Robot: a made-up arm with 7 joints.
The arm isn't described. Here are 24 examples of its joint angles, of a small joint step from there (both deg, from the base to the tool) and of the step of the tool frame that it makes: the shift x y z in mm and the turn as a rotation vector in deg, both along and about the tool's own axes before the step.
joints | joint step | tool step
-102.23 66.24 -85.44 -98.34 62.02 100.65 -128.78 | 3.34 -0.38 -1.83 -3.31 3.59 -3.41 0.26 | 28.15 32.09 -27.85 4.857 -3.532 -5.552
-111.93 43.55 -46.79 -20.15 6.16 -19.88 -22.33 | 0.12 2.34 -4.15 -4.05 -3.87 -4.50 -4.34 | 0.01 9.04 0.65 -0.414 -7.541 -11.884
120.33 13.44 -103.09 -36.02 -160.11 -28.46 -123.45 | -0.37 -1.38 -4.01 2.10 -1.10 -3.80 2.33 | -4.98 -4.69 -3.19 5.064 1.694 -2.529
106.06 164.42 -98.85 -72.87 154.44 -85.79 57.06 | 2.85 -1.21 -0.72 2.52 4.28 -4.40 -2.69 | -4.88 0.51 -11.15 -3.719 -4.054 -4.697
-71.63 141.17 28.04 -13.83 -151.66 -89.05 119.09 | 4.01 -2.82 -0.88 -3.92 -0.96 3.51 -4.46 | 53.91 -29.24 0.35 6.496 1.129 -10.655
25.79 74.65 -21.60 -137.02 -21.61 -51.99 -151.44 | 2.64 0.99 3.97 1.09 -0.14 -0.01 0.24 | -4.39 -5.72 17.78 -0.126 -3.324 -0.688
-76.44 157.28 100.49 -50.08 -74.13 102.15 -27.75 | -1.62 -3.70 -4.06 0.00 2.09 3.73 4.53 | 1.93 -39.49 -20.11 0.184 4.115 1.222
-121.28 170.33 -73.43 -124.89 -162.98 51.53 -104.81 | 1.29 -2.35 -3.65 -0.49 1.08 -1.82 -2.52 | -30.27 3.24 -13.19 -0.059 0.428 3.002
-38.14 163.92 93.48 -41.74 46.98 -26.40 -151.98 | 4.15 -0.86 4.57 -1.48 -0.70 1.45 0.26 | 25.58 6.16 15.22 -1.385 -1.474 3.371
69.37 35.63 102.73 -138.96 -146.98 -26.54 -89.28 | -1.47 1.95 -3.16 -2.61 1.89 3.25 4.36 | -26.76 -10.31 -6.61 -6.313 4.941 7.859
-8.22 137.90 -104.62 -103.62 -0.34 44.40 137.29 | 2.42 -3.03 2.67 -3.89 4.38 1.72 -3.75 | -22.90 -39.53 12.96 -2.023 4.842 -2.086
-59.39 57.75 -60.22 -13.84 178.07 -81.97 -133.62 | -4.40 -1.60 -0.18 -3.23 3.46 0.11 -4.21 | 35.57 16.76 59.20 -7.929 -1.293 -0.634
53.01 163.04 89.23 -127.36 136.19 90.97 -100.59 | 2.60 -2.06 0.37 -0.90 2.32 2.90 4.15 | -8.05 -14.44 -11.16 -1.139 -4.953 4.501
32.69 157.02 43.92 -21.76 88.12 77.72 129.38 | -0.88 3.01 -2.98 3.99 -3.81 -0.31 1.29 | 0.01 -8.26 29.01 -6.141 -4.444 2.281
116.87 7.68 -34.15 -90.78 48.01 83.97 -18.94 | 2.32 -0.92 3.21 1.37 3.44 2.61 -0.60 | -19.17 15.51 -3.27 -5.266 -0.184 4.365
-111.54 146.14 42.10 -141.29 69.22 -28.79 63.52 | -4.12 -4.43 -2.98 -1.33 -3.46 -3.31 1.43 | 1.78 -11.22 22.46 -2.483 -3.258 -2.744
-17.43 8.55 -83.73 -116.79 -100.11 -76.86 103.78 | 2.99 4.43 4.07 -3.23 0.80 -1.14 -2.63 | -7.01 -26.90 25.95 3.497 -0.878 -0.130
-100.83 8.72 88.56 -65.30 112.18 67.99 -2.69 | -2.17 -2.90 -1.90 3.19 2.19 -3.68 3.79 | -31.80 56.33 -6.60 -0.100 -3.180 11.228
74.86 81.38 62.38 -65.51 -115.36 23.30 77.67 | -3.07 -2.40 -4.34 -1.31 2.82 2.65 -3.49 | 17.32 -24.91 21.59 0.079 0.971 0.976
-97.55 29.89 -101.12 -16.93 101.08 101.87 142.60 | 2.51 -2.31 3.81 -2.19 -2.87 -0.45 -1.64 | -36.24 29.49 -26.44 0.846 -0.950 -6.397
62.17 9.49 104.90 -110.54 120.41 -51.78 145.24 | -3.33 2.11 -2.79 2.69 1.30 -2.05 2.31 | 38.74 -10.09 22.20 -5.626 -2.403 4.107
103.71 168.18 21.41 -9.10 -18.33 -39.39 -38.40 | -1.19 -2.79 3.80 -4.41 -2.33 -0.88 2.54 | 18.65 -12.28 -6.18 3.164 -2.057 4.675
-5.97 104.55 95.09 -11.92 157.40 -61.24 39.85 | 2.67 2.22 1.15 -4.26 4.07 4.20 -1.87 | -34.38 4.33 45.22 7.511 7.313 1.120
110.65 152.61 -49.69 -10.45 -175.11 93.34 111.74 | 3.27 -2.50 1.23 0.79 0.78 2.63 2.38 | 3.03 -6.35 -38.36 4.558 -2.349 2.860
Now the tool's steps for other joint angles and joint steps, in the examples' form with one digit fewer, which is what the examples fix.
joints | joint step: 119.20 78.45 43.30 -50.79 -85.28 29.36 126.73 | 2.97 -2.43 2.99 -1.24 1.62 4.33 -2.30
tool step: -16.1 19.0 14.7 5.18 -0.49 -1.10
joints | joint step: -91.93 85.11 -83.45 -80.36 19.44 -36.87 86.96 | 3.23 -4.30 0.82 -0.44 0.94 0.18 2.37
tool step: -42.1 -5.4 -38.2 -3.32 1.37 6.66
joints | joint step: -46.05 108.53 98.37 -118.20 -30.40 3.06 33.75 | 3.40 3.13 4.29 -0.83 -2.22 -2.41 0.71
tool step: 18.6 1.9 -21.4 -0.42 -5.98 -1.33
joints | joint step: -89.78 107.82 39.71 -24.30 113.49 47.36 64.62 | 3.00 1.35 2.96 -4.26 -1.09 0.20 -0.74
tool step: -35.8 -18.3 -4.8 0.22 2.59 -5.54
